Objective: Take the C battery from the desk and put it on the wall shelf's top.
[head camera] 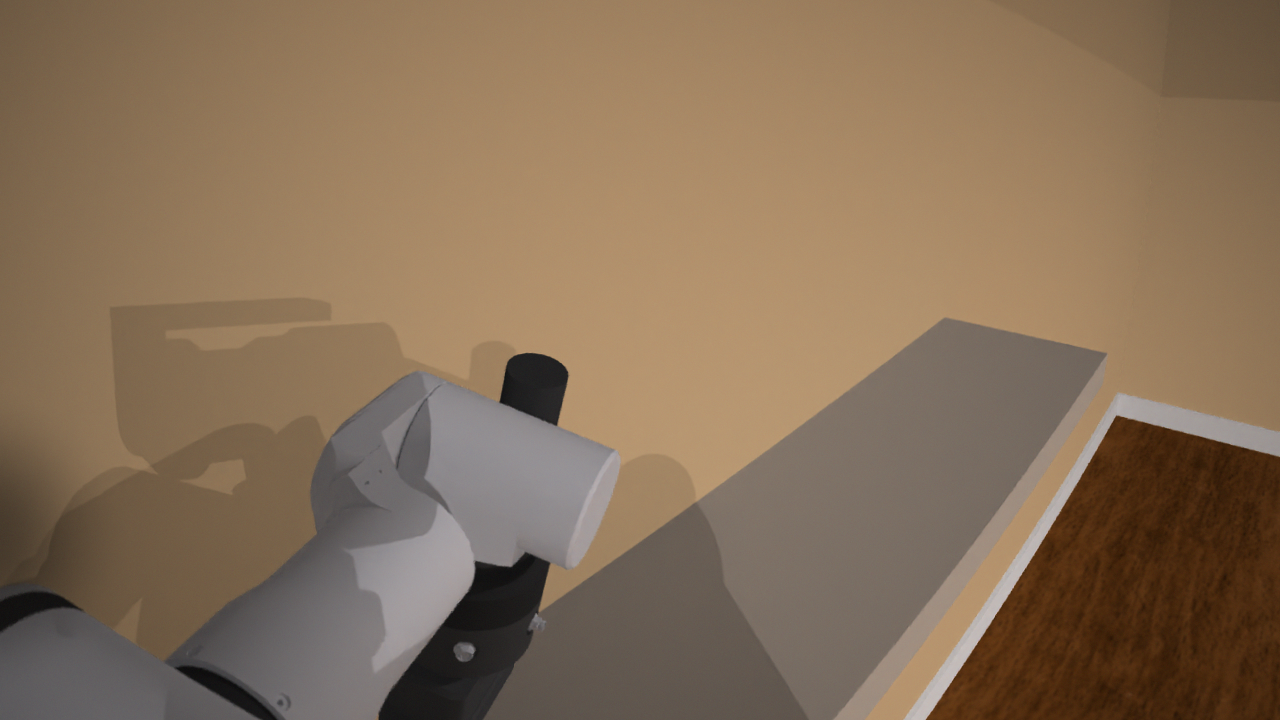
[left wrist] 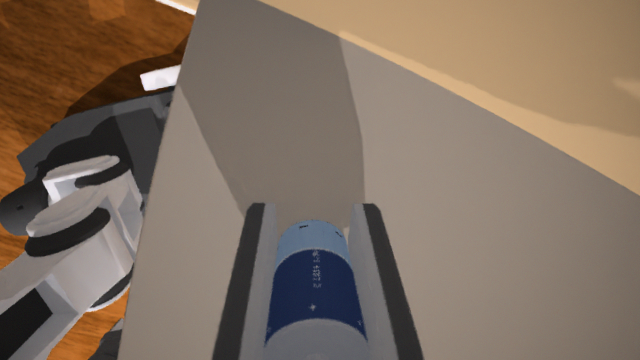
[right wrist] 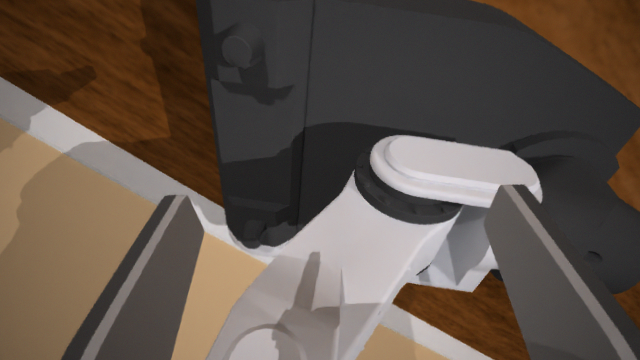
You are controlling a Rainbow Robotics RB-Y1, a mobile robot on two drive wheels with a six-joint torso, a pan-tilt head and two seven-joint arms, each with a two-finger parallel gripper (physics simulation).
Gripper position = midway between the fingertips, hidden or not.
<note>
In view: my left gripper (left wrist: 313, 221), my right gripper (right wrist: 340, 209), a C battery (left wrist: 314, 301) and a grey wall shelf (head camera: 812, 576).
The grey wall shelf shows as well in the left wrist view (left wrist: 500, 238). The right wrist view misses the C battery: it is out of frame.
</note>
